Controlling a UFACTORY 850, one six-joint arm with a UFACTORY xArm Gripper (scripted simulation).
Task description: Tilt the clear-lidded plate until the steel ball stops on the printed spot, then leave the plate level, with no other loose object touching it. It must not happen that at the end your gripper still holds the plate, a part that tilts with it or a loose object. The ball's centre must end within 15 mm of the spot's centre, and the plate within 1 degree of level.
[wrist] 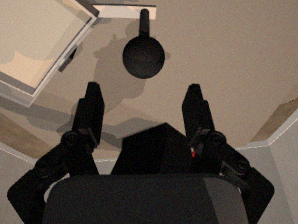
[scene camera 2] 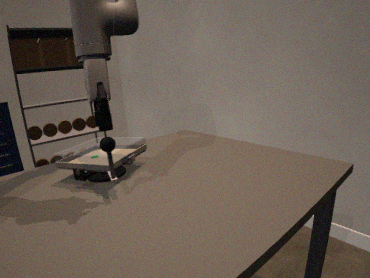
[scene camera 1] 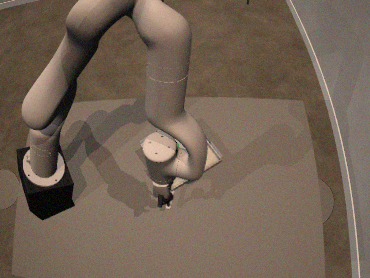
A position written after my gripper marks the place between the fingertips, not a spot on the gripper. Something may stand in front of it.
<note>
In view: my gripper (scene camera 2: 104,128) and a dark pivot base (scene camera 2: 99,176).
My gripper is seen too in the wrist view (wrist: 144,94).
</note>
